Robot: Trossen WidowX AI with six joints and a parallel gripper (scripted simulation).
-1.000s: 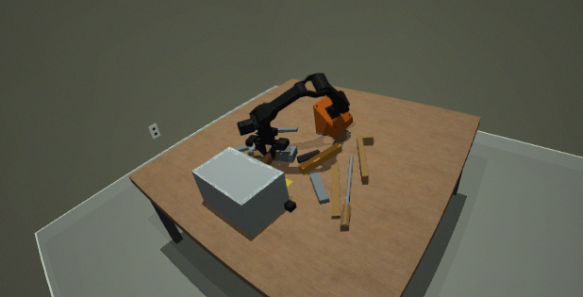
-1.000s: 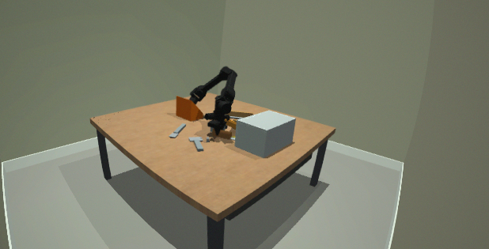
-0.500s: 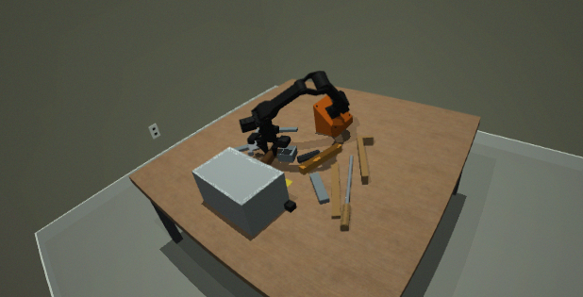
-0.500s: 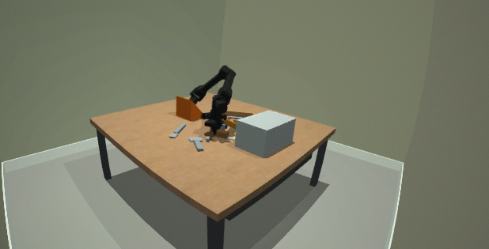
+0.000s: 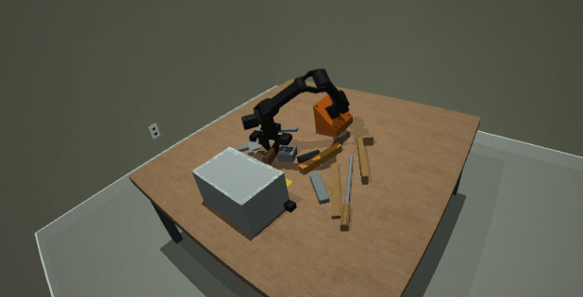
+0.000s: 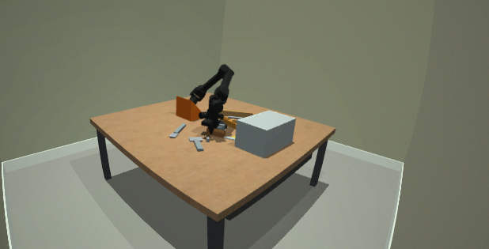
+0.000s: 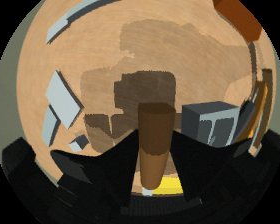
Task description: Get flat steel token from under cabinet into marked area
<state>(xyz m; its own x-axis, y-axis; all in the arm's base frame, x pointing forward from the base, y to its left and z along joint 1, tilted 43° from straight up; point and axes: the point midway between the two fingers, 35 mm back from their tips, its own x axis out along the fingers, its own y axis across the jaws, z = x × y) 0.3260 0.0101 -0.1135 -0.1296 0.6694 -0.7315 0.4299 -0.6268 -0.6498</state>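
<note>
Right now the grey block is 7 cm to the left of my gripper tip, 3 cm behind it and 1 cm above it. The rest, counted from my gripper tip: wooden stick (37 cm to the left); then orange bar (21 cm to the left, 9 cm behind, 1 cm above); then grey t-piece (15 cm to the right, 5 cm ahead).
</note>
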